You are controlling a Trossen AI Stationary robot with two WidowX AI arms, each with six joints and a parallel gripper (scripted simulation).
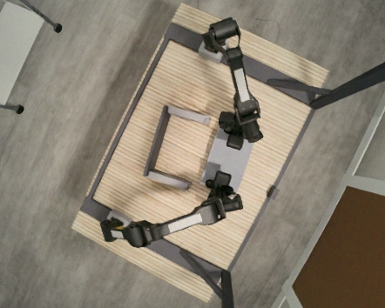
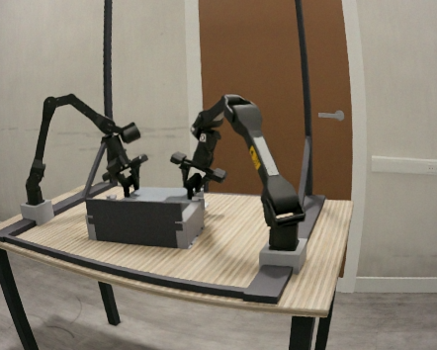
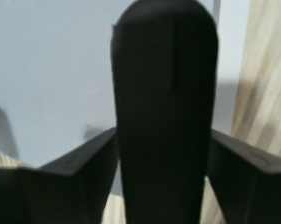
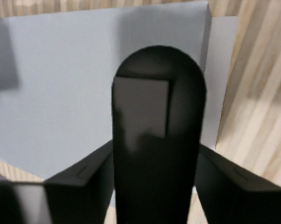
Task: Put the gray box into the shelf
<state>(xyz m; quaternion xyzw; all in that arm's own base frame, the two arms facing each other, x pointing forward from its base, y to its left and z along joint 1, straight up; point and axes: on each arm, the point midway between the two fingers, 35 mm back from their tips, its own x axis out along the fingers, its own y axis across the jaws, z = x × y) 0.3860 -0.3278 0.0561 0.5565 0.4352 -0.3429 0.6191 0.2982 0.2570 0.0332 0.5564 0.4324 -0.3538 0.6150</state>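
Right now my left hand is 2 cm short of the gray box, 12 cm to the left of it and 5 cm above it. Round my left hand: shelf back wall: 32 cm ahead, 4 cm to the right, 2 cm below.
Right now the gray box is 120 mm to the left of my right hand, 50 mm below it and 20 mm behind it. The rest, counted from my right hand: shelf back wall 280 mm ahead, 200 mm to the left, 10 mm below.
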